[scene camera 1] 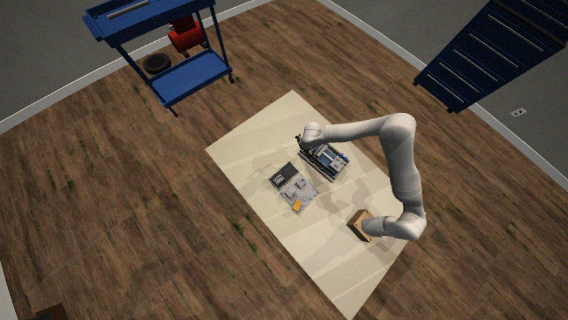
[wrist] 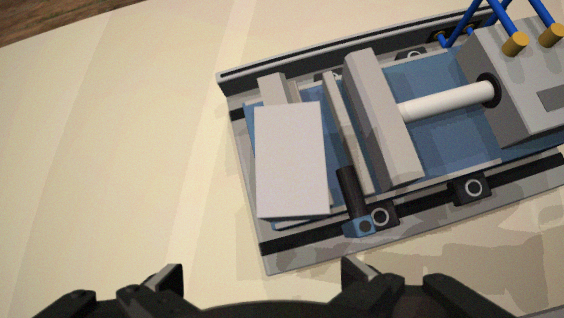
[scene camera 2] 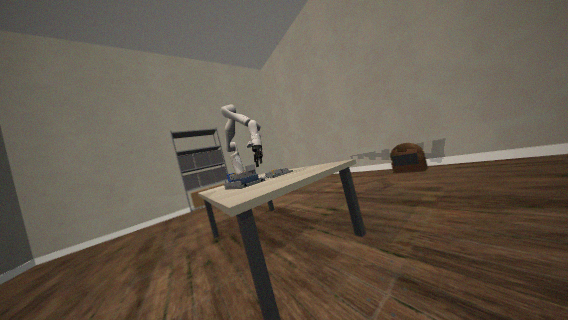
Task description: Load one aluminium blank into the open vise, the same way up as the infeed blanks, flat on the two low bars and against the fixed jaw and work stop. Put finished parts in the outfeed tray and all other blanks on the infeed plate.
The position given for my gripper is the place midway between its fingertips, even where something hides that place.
My gripper (wrist: 263, 279) is open, holding nothing. Also in view: a moving jaw (wrist: 396, 164) and a work stop rod (wrist: 347, 178).
